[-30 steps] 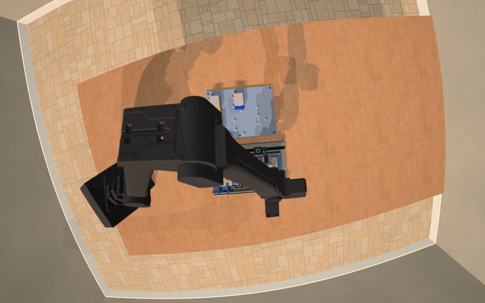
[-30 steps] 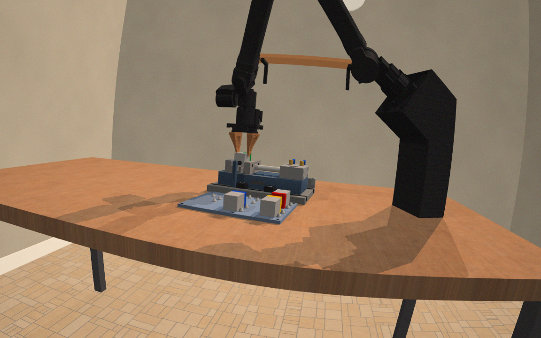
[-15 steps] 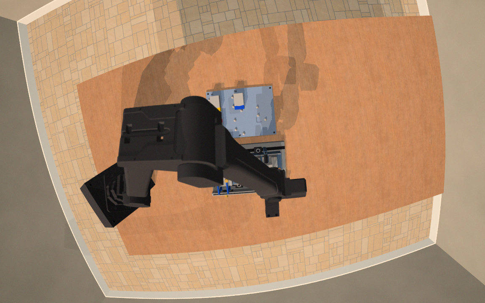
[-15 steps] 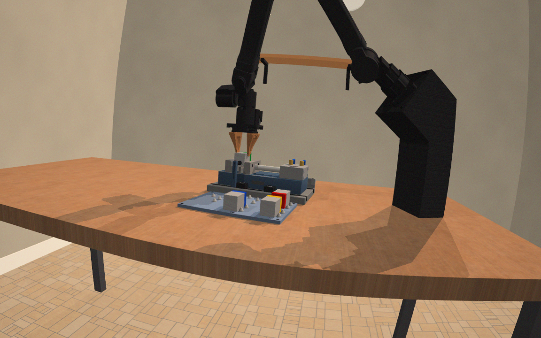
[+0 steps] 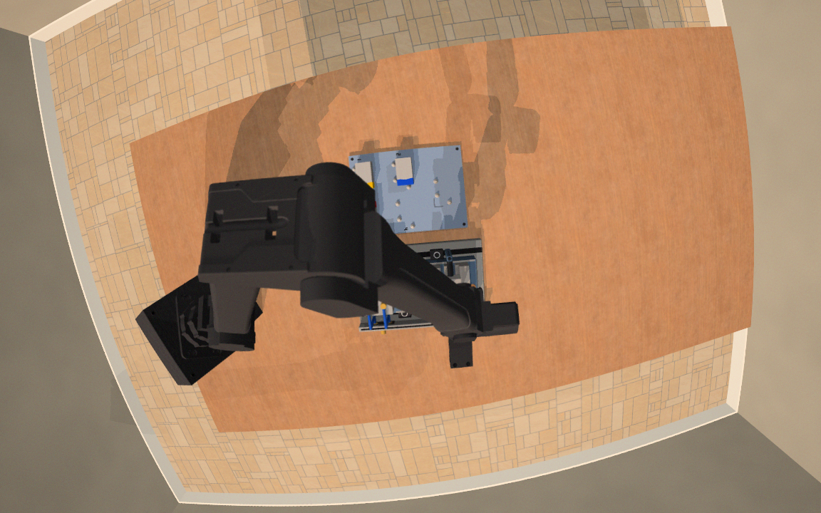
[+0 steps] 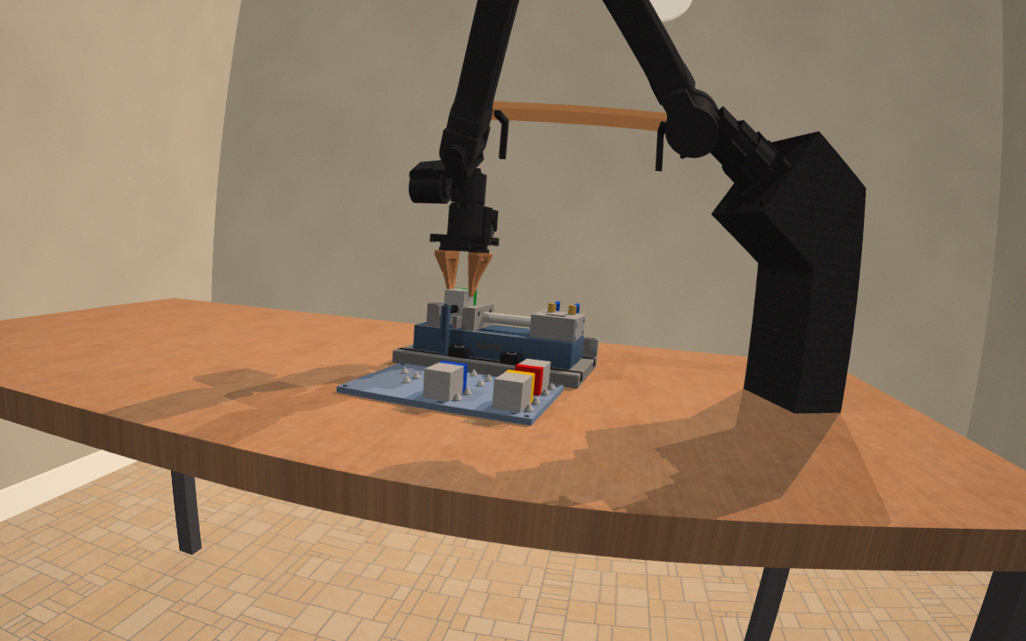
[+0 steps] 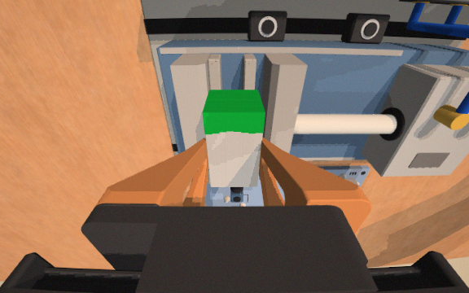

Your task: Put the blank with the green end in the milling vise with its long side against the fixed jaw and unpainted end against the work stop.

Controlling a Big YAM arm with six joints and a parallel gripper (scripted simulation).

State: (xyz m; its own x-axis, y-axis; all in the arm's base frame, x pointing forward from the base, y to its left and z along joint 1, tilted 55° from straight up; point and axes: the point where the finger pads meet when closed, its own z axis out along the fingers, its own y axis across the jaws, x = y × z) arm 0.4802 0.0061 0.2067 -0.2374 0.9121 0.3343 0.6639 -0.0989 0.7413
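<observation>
Now: hand 20 mm above the green-ended blank. From my hand the other things lie so: moving jaw: 30 mm behind, 10 mm to the right, 40 mm below; pale rod: 80 mm behind, 30 mm to the right, 40 mm below; fixed jaw: 30 mm ahead, 10 mm to the left, 40 mm below.
</observation>
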